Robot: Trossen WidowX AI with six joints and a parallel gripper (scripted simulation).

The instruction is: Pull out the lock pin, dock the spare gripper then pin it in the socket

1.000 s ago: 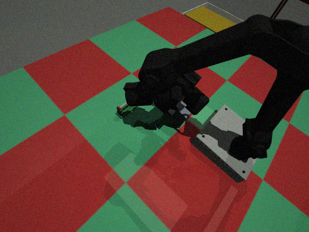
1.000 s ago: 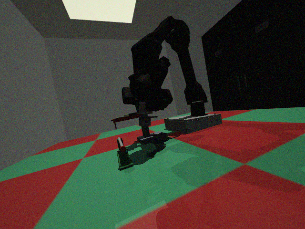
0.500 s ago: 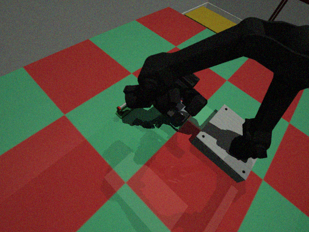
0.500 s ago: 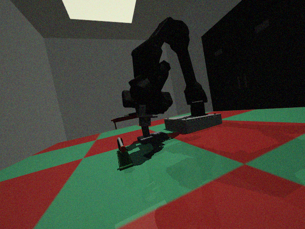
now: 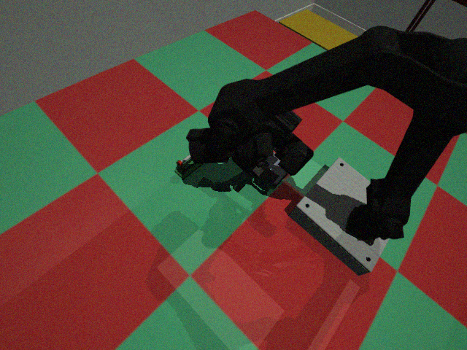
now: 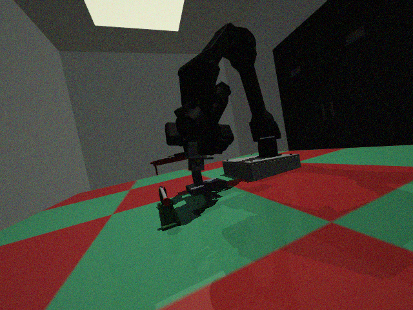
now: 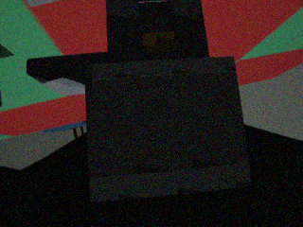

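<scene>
Now: gripper tip 20 mm to the right of the spare gripper. Also, from my gripper tip: socket (20 mm to the left, 70 mm below); then narrow green rack (140 mm ahead, 120 mm to the left, 100 mm below).
</scene>
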